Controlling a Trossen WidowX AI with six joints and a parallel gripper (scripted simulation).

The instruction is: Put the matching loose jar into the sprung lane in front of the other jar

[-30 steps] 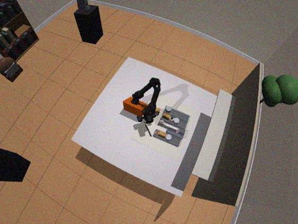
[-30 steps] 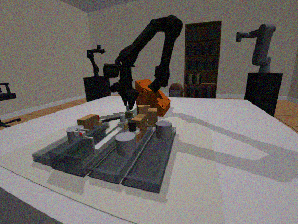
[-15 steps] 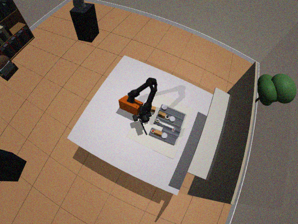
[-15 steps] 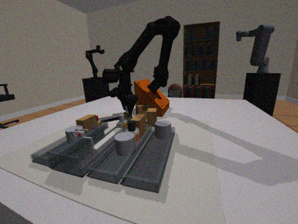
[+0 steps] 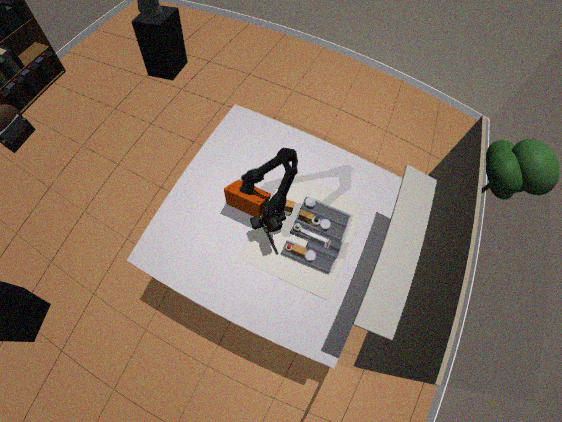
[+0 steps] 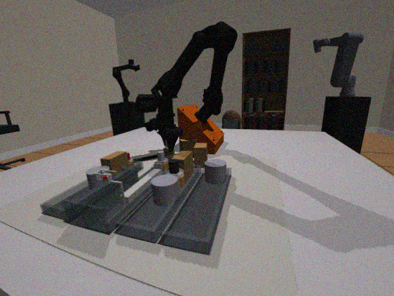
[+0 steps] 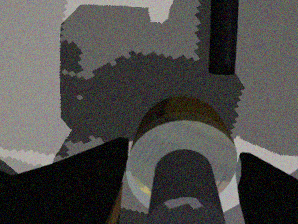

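Now: the black rod 60 mm ahead of my gripper tip, 90 mm to the right of it and 20 mm below it. Also, from my gripper tip: white pusher bar 270 mm ahead, 20 mm above.
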